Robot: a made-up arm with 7 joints.
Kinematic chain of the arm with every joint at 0, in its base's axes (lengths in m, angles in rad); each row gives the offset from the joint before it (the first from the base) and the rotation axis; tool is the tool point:
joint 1: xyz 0 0 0 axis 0 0.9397 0.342
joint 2: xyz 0 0 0 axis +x
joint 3: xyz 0 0 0 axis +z
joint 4: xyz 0.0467 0 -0.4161 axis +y
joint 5: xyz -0.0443 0 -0.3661 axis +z
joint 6: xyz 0 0 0 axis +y
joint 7: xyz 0 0 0 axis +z
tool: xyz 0 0 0
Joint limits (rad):
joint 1: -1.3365..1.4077
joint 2: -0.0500..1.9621
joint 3: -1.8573..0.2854
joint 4: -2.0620..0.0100
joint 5: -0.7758..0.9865
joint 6: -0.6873..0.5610
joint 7: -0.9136..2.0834
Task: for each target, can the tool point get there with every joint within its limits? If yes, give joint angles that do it. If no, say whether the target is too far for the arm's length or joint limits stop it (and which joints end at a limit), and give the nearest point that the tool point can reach.
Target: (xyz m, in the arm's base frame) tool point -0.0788 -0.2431 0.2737
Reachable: no: joint limits stop it (at a limit: joint 1, joint 2, joint 4) | nearest point 0.2562 -0.3723 0.1672 | short by 0.375 m
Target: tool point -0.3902 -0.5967 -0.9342
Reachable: no: too far | nearest point -0.2795 -0.3229 -0.6311 | short by 0.423 m
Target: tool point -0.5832 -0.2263 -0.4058
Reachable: yes | joints 1.1723 0.2692 -1.3921 -0.8882 0.1428 -0.3986 1.0299
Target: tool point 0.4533 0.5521 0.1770
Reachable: yes | joints -0.7453 1.4830 -0.1511 -0.9614 0.5555 -0.5801 1.1671
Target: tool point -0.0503 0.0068 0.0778
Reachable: no: joint limits stop it (at a limit: joint 1, joint 2, joint 3, joint 4) | nearest point -0.0315 0.1266 0.4639 | short by 0.405 m
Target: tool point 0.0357 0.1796 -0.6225
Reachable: yes | joints 0.4987 0.6730 -0.5676 -1.4397 -0.6362 -0.2264 -0.4311
